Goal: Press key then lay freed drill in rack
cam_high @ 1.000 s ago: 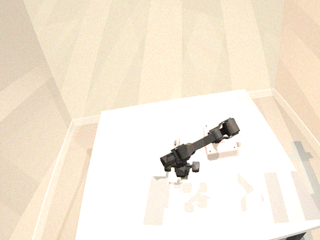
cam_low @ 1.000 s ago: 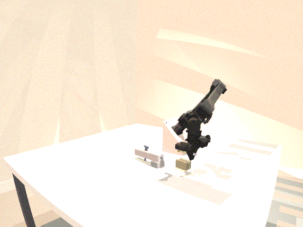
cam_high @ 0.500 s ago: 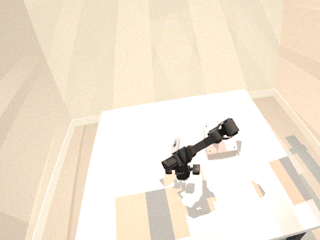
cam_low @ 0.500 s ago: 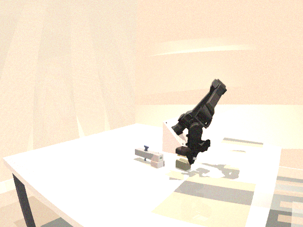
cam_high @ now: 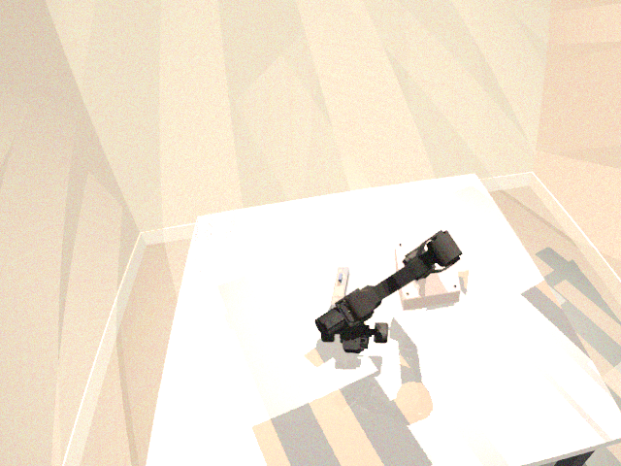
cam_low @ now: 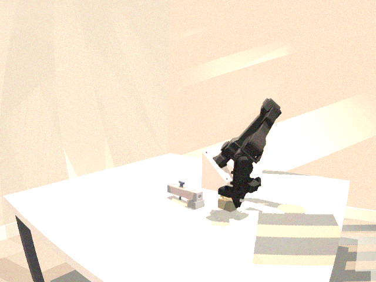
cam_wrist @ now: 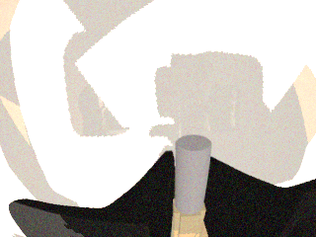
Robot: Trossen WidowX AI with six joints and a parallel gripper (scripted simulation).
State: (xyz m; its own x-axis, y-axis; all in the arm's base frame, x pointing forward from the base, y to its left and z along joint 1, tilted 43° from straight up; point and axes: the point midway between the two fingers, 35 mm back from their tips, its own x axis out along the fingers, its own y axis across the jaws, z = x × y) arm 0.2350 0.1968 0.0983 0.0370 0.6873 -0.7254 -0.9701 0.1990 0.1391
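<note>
Right now the drill is 4 cm to the right of my gripper tip, 3 cm above it and 1 cm behind it. From my gripper tip the other things lie so: grey block fixture: 23 cm to the right, 2 cm ahead, 2 cm above; blue T-shaped key: 26 cm to the right, 3 cm above, 1 cm ahead; tan rack block: 5 cm to the right, 1 cm behind.
</note>
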